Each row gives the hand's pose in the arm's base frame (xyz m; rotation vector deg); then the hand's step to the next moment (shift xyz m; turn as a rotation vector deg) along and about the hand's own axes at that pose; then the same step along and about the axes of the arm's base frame.
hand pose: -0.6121 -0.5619 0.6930 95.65 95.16 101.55
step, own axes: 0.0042 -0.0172 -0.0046 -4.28 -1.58 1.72
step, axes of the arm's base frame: -0.0139 0.0066 -0.0098 2.01 -1.68 -4.11
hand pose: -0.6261 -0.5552 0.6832 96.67 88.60 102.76
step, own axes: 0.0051 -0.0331 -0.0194 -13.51 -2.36 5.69
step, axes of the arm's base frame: -0.0331 0.0076 -0.0186 7.79 -6.26 -10.98
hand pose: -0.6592 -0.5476 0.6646 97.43 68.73 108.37
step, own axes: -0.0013 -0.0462 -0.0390 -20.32 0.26 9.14
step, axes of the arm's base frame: -0.0491 0.0123 -0.0331 13.34 -11.46 -13.69
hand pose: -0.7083 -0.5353 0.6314 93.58 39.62 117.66
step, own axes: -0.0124 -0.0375 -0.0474 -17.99 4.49 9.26
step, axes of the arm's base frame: -0.0428 0.0163 -0.0414 12.86 -13.35 -9.27
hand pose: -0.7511 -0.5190 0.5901 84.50 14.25 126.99
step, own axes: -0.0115 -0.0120 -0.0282 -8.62 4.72 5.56
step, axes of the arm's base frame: -0.0186 0.0080 -0.0257 6.47 -8.77 -2.97
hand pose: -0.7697 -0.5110 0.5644 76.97 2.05 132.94
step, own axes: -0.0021 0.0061 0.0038 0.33 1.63 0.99
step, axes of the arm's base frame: 0.0018 -0.0071 0.0018 0.08 -1.53 1.19
